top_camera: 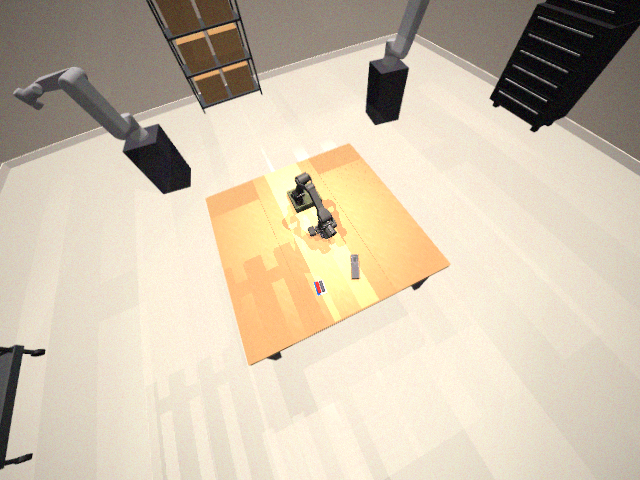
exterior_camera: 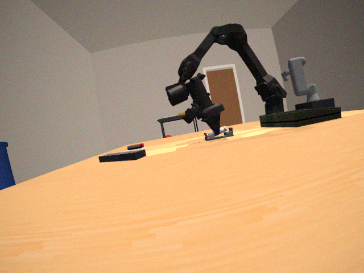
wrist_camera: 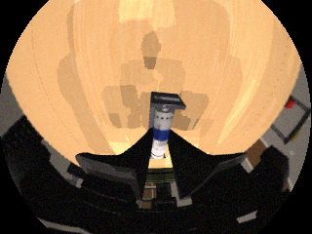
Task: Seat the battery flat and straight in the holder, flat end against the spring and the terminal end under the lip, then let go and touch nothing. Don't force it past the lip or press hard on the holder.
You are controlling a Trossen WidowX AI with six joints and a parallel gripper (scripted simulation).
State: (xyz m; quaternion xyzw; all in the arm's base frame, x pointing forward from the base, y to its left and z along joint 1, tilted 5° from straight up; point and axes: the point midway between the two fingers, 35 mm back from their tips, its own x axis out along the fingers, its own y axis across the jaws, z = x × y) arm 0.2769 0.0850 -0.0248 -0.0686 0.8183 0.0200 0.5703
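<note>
Right now the battery is 1 cm above my gripper tip.
</note>
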